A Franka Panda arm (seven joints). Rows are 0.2 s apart.
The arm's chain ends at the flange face. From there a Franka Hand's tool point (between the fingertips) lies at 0.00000 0.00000 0.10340 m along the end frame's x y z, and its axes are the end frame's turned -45 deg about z.
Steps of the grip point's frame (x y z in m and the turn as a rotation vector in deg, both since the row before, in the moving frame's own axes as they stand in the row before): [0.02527, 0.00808, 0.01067, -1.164, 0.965, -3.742]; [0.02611, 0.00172, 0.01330, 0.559, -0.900, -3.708]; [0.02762, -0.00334, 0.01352, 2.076, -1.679, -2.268]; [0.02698, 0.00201, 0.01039, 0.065, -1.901, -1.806]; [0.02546, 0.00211, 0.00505, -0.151, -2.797, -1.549]
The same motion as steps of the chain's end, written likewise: [0.02086, -0.01232, 0.01071, -0.141, 1.505, -3.742]; [0.02153, -0.01774, 0.01332, -0.241, -1.032, -3.708]; [0.02197, -0.02148, 0.01363, 0.281, -2.655, -2.268]; [0.02297, -0.02004, 0.01045, -1.298, -1.390, -1.806]; [0.02282, -0.02032, 0.00517, -2.085, -1.871, -1.549]
